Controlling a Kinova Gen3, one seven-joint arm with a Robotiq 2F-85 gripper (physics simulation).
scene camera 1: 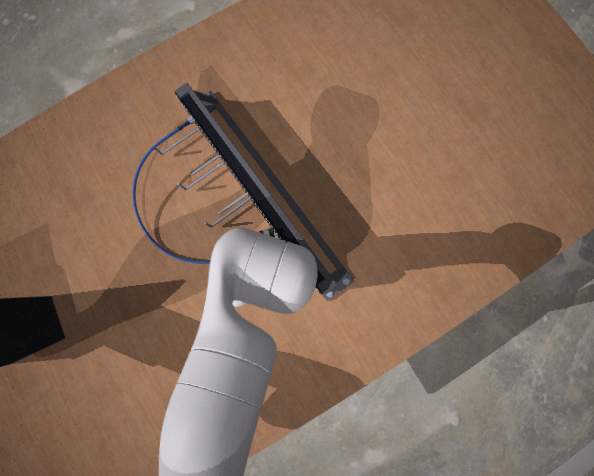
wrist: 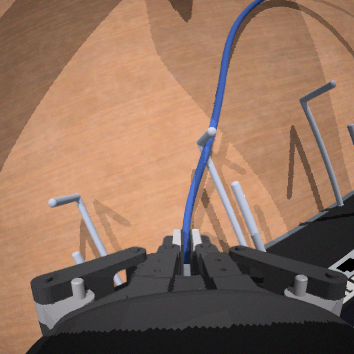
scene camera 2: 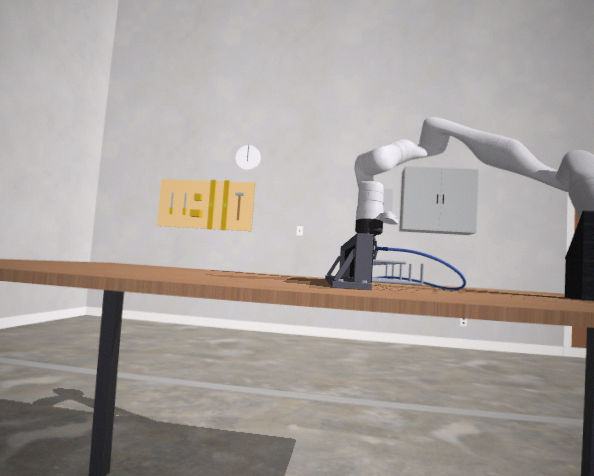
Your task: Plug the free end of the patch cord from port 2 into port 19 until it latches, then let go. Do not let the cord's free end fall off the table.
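Frame: origin at the arm's base, x ahead, y left, z up, level; centimetres.
Seen in the pictures: gripper, fingertip midpoint: (wrist: 185,241).
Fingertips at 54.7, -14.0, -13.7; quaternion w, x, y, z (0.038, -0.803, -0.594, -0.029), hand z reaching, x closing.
Pixels of each thing's top centre, then the offset from my fingertips to it, as dx, dy, dz. "spot": a spot on its surface instead. Level surfaces: height alone.
- black patch panel at its top centre: (scene camera 1: 236,191) (scene camera 2: 366,242) +0.5, +14.1, +9.0
- guide at a spot on its surface: (wrist: 92,225) spot: -3.4, -6.2, +0.5
- wooden table at its surface level: dz -1.1
The blue patch cord (scene camera 1: 134,192) (scene camera 2: 465,280) (wrist: 220,90) loops out from the black patch panel (scene camera 1: 235,160) (scene camera 2: 365,260) (wrist: 300,232). One end is plugged in near the panel's far end in scene camera 1. My gripper (wrist: 185,241) is shut on the cord's free end, with the blue cord running in between the fingertips in the wrist view. The gripper points down on the cord side of the panel. The plug itself is mostly hidden by the fingers. Port 19 and the port numbers cannot be made out.
Grey L-shaped wire guides (scene camera 1: 195,177) (scene camera 2: 422,274) (wrist: 225,200) stick out from the panel on the cord side. In the wrist view the cord crosses the tip of one. Another guide (wrist: 92,225) stands left of the fingers. The wooden table (scene camera 1: 450,150) bears the panel.
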